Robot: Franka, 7 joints.
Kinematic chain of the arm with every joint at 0, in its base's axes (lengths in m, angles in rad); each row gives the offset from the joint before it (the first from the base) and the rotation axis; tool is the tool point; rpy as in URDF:
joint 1: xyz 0 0 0.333 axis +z
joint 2: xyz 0 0 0 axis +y
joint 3: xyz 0 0 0.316 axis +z
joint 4: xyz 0.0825 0 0 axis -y
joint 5: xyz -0.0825 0 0.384 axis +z
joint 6: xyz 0 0 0 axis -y
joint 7: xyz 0.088 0 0 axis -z
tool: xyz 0 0 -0.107 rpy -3.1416 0 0
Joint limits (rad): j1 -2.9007..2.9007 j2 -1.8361..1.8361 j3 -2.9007..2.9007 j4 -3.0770..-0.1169 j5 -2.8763..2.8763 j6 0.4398..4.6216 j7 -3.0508..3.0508
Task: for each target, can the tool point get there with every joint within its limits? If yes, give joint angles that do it. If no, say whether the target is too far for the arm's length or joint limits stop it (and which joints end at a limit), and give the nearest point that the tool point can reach.
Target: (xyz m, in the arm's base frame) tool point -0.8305 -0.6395 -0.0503
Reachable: no: too far | nearest point -0.6384 -0.4916 0.0384 | short by 0.258 m
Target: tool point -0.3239 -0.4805 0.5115
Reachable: yes | joints -0.3396 -0.8981 -1.5439 -2.1865 -0.2753 3.5754 0.4651
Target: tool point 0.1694 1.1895 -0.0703
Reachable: no: too far | nearest point 0.1147 0.8052 0.0600 | short by 0.409 m
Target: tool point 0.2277 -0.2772 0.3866
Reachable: yes | joints -1.4874 -0.1864 0.9284 -2.4925 -1.0526 1.0769 0.9402
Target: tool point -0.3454 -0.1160 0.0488
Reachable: yes | joints 1.7639 -1.3051 2.1501 -2.3910 -2.3561 2.8978 -2.5388
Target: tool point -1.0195 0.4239 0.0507
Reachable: no: too far | nearest point -0.7675 0.3191 0.1205 | short by 0.282 m
